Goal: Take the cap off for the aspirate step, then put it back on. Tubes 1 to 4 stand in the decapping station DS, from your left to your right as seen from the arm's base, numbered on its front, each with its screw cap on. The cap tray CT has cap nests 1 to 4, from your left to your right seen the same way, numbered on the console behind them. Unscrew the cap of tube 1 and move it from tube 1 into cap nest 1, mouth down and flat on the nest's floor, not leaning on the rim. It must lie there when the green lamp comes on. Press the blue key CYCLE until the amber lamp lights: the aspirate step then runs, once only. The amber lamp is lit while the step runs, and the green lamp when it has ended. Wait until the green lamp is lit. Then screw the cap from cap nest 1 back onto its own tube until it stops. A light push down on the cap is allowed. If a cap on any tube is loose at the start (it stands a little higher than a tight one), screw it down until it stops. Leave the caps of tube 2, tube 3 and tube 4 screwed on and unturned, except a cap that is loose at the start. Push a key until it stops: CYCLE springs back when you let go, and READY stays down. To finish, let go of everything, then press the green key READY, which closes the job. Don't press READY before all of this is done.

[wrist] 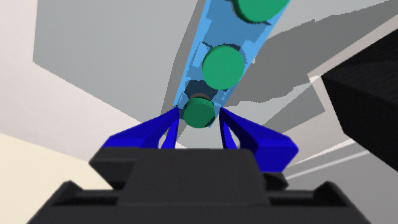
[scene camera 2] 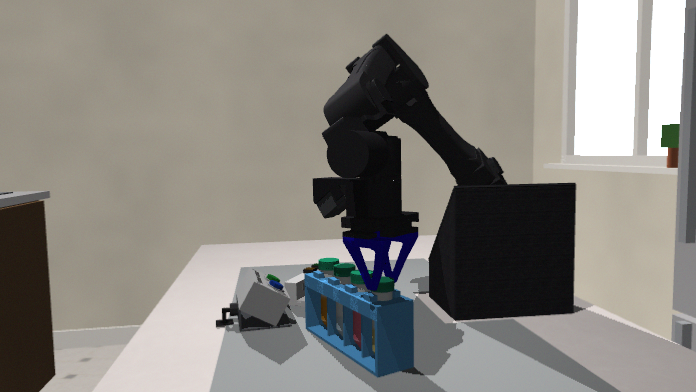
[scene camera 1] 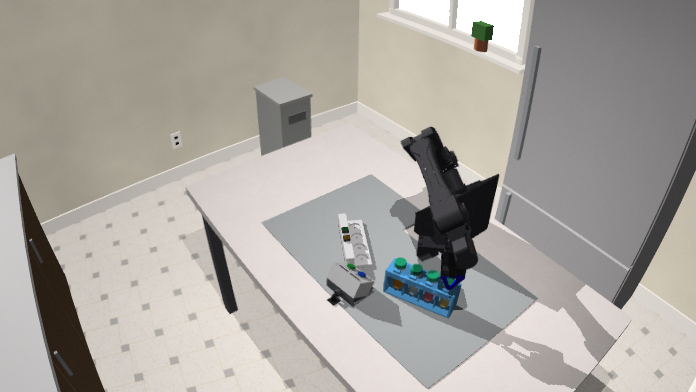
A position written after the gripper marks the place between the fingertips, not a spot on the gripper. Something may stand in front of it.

Note:
In view: the gripper (scene camera 2: 382, 286), a green cap (wrist: 199, 112) and a grey key box (scene camera 2: 259, 306).
The gripper shows as well in the wrist view (wrist: 199, 111). The grey key box is seen too in scene camera 1 (scene camera 1: 348, 285).

